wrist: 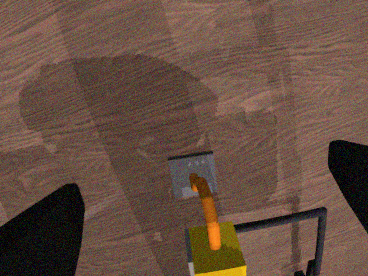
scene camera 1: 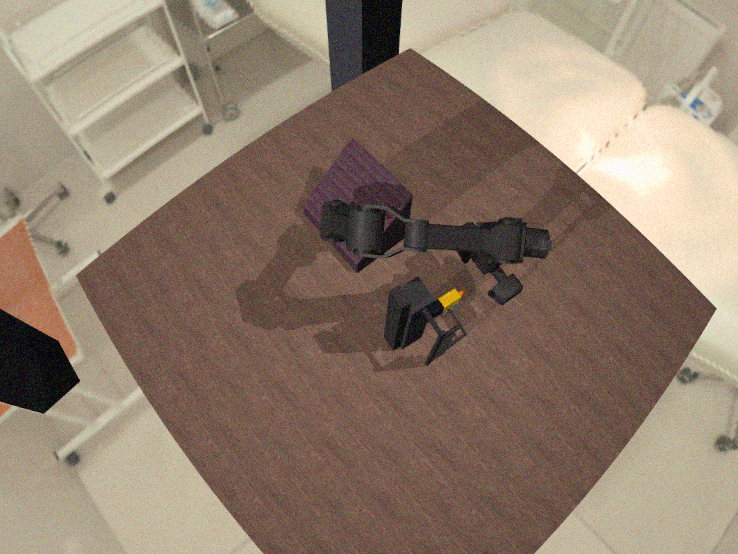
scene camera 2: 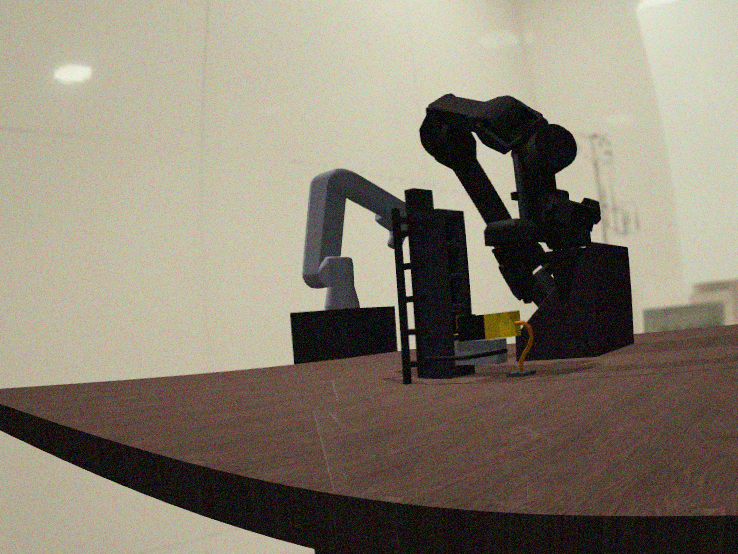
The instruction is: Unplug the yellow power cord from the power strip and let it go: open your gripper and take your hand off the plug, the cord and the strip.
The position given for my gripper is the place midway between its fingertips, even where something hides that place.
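There's a grey pad [wrist: 203, 164] that I can see here. As for my gripper [scene camera 2: 547, 301], it's open and it holds nothing, and you'd find the gripper [wrist: 208, 176] in the wrist view and the gripper [scene camera 1: 477, 278] in that other view as well.
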